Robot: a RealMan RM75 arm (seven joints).
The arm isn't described. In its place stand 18 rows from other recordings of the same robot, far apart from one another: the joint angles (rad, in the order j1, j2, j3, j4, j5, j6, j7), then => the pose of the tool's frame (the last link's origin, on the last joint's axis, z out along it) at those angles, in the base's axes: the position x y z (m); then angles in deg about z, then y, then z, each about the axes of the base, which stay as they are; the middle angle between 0 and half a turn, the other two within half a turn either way.
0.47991 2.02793 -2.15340 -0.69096 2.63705 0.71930 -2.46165 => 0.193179 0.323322 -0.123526 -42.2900 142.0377 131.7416
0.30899 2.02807 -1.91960 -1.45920 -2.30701 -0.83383 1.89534 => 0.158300 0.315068 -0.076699 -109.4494 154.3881 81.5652
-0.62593 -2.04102 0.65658 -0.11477 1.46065 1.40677 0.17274 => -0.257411 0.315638 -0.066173 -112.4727 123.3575 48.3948
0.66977 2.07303 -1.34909 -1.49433 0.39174 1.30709 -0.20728 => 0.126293 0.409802 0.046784 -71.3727 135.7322 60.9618
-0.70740 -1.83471 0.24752 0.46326 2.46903 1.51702 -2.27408 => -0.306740 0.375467 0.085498 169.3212 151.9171 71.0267
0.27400 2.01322 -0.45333 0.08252 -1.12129 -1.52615 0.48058 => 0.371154 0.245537 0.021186 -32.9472 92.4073 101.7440
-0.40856 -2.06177 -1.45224 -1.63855 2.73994 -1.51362 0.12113 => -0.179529 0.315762 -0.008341 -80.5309 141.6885 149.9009
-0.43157 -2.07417 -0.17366 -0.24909 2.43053 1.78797 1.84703 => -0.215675 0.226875 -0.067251 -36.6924 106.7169 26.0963
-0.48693 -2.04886 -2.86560 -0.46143 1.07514 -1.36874 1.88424 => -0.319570 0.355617 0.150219 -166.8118 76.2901 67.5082
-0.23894 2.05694 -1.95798 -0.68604 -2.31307 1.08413 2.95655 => 0.416814 0.165810 0.042006 -43.8920 73.2737 68.3094
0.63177 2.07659 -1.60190 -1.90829 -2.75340 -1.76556 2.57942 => 0.075716 0.319839 0.033294 -123.5995 140.7253 45.8801
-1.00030 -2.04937 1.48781 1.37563 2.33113 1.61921 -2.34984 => -0.007885 0.360355 -0.019258 -31.4585 163.7821 148.2132
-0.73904 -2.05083 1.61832 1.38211 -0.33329 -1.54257 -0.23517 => -0.139893 0.374143 -0.007473 -94.6050 135.5910 151.2793
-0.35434 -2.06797 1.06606 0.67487 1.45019 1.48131 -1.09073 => -0.252602 0.309396 -0.004078 -156.0753 134.0080 37.5419
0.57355 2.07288 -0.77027 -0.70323 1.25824 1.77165 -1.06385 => 0.213498 0.322386 0.008229 41.5607 144.6312 166.4378
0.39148 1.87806 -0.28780 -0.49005 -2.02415 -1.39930 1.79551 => 0.385759 0.308621 0.107913 -7.5397 128.4054 99.6048
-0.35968 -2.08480 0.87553 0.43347 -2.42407 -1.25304 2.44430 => -0.314841 0.344543 0.073916 -143.3542 88.4949 69.1178
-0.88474 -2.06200 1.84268 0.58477 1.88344 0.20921 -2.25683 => -0.153417 0.458158 -0.088861 -113.2725 133.1940 94.5383
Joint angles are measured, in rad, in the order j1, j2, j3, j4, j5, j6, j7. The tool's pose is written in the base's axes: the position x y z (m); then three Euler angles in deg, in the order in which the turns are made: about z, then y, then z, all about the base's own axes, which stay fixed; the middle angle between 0 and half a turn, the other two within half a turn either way. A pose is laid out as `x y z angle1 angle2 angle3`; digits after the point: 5 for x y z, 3 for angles.
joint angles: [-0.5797 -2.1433 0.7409 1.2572 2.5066 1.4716 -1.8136]
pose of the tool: -0.23921 0.37498 0.06690 -99.700 149.215 106.299
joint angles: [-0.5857 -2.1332 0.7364 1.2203 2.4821 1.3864 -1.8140]
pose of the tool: -0.24264 0.38606 0.07049 -102.891 145.502 103.927
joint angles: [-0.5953 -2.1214 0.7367 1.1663 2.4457 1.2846 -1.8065]
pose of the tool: -0.24591 0.39889 0.07236 -106.103 141.579 101.439
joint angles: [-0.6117 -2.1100 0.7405 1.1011 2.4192 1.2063 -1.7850]
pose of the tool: -0.24878 0.40910 0.06928 -107.397 139.553 100.243
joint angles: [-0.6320 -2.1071 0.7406 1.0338 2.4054 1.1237 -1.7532]
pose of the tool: -0.25180 0.41859 0.06291 -107.519 137.623 99.943
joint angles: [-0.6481 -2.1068 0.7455 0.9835 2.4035 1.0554 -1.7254]
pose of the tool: -0.25425 0.42553 0.05698 -106.331 136.111 100.569
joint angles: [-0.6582 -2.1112 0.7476 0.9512 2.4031 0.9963 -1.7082]
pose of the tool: -0.25610 0.43052 0.05271 -105.655 134.452 101.099
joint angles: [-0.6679 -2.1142 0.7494 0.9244 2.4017 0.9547 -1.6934]
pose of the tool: -0.25678 0.43416 0.04871 -105.114 133.474 101.393
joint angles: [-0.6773 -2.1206 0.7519 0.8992 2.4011 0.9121 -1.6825]
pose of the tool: -0.25688 0.43732 0.04345 -104.793 132.552 101.664
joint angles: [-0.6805 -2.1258 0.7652 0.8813 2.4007 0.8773 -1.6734]
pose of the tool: -0.25714 0.43888 0.03812 -103.866 132.028 102.161
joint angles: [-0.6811 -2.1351 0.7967 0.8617 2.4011 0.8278 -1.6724]
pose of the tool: -0.25656 0.44015 0.02923 -102.517 131.471 102.972
